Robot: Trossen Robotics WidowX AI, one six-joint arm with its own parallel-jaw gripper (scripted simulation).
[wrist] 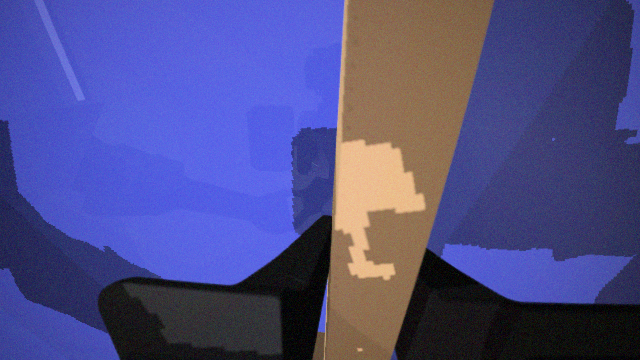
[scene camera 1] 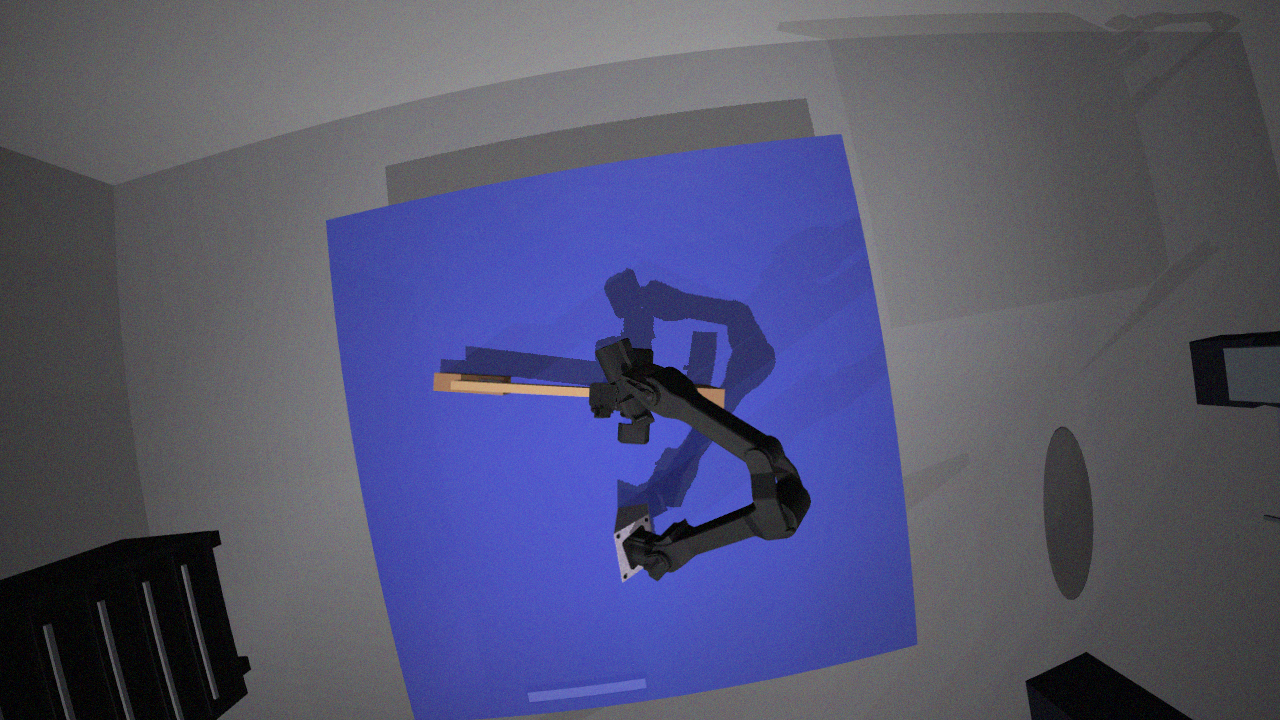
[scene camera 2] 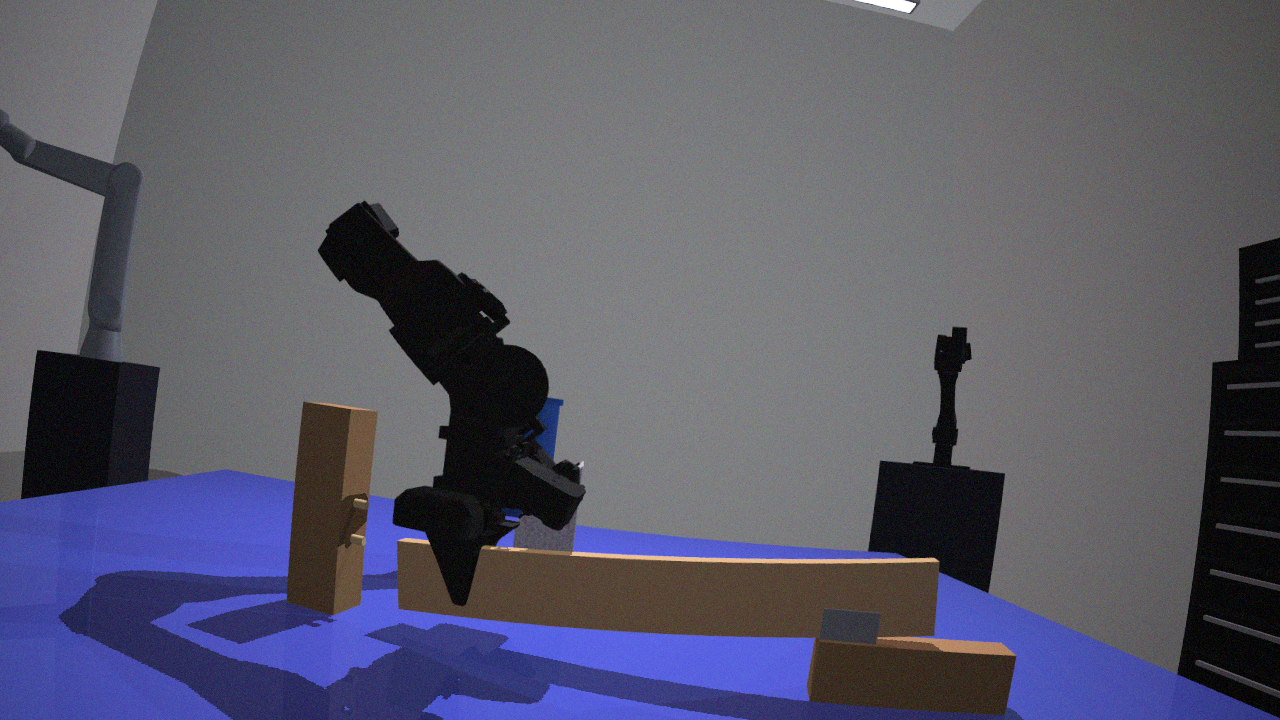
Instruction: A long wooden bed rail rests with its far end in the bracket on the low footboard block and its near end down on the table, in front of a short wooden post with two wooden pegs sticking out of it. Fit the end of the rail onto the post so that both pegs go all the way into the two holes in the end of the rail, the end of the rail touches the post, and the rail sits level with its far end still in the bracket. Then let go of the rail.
Labels:
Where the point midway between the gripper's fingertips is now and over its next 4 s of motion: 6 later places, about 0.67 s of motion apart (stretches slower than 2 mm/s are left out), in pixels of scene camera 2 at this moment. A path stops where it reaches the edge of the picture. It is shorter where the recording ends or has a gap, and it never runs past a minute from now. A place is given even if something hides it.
My gripper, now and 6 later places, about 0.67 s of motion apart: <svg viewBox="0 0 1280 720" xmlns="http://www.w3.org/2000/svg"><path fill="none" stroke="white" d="M463 602L463 591L464 579L465 568L466 567L467 567L462 566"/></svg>

